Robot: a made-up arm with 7 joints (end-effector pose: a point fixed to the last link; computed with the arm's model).
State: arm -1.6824 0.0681 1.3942 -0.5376 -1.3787 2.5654 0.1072
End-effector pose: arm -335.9 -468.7 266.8 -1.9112 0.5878 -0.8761
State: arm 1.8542 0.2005 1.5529 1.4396 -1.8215 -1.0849 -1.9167
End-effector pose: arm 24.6 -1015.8 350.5 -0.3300 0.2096 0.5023
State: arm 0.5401 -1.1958 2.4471 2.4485 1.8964 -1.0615 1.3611
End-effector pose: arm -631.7 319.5 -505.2 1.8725 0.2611 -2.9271
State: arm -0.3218 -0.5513 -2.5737 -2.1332 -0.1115 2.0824 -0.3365
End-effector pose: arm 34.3 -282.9 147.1 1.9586 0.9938 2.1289
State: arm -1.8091 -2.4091 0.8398 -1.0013 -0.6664 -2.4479 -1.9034
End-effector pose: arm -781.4 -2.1 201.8 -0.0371 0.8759 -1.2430
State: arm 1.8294 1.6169 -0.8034 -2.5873 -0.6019 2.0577 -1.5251
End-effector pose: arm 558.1 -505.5 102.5 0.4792 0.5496 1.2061
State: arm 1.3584 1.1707 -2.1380 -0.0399 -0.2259 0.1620 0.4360
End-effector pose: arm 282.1 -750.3 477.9 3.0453 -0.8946 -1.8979
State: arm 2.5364 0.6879 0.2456 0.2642 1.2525 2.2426 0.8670
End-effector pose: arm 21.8 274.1 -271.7 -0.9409 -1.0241 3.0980
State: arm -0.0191 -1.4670 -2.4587 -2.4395 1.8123 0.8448 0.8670
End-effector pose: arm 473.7 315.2 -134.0 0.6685 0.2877 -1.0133
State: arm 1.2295 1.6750 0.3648 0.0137 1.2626 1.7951 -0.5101
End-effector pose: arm 19.6 -43.3 93.8 -1.1940 -0.2226 -0.6798
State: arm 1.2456 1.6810 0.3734 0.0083 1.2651 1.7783 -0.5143
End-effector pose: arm 19.9 -48.6 98.4 -1.1978 -0.1890 -0.6603
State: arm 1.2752 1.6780 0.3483 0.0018 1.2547 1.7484 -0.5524
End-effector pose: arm 27.6 -60.9 88.6 -1.2303 -0.1705 -0.6070
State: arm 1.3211 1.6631 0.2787 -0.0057 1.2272 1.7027 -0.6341
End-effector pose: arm 42.6 -83.2 61.0 -1.3005 -0.1641 -0.5084
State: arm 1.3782 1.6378 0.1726 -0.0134 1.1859 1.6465 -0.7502
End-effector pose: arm 59.4 -115.8 22.3 -1.4019 -0.1500 -0.3723
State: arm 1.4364 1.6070 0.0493 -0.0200 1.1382 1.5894 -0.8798
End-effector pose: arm 72.3 -155.1 -16.7 -1.5130 -0.1110 -0.2228
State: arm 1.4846 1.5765 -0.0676 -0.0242 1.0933 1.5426 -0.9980
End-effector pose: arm 79.0 -193.3 -46.9 -1.6088 -0.0530 -0.0920
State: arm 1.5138 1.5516 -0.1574 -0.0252 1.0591 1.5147 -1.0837
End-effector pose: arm 81.3 -221.8 -65.4 -1.6780 -0.0022 -0.0023
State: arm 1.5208 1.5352 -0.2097 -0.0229 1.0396 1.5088 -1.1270
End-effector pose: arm 81.5 -236.1 -74.5 -1.7241 0.0167 0.0404
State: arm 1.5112 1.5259 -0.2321 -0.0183 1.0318 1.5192 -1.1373
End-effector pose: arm 81.3 -239.1 -78.2 -1.7562 0.0036 0.0491
